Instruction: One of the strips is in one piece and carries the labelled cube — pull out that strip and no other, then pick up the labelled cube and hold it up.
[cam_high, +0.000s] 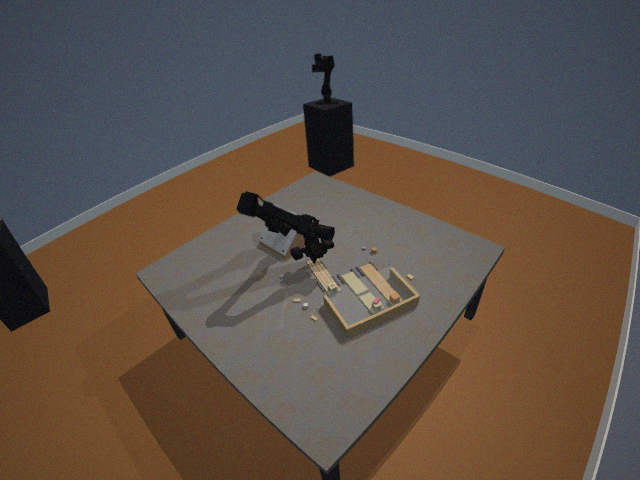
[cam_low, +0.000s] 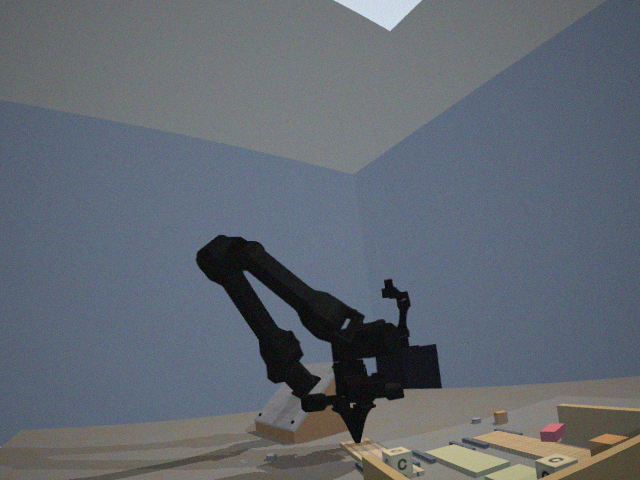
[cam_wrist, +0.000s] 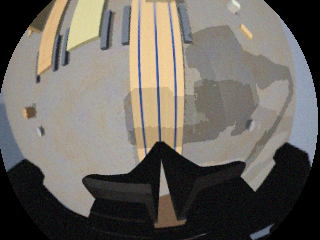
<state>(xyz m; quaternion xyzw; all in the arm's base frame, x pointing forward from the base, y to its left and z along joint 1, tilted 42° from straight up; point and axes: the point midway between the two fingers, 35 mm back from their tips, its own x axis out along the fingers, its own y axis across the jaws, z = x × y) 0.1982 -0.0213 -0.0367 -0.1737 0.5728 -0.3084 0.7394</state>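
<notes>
The wooden strip is 90 mm ahead of my gripper tip and 20 mm to the right of it. The rest, counted from my gripper tip: pink block (390 mm ahead, 60 mm above, 10 mm to the right).
</notes>
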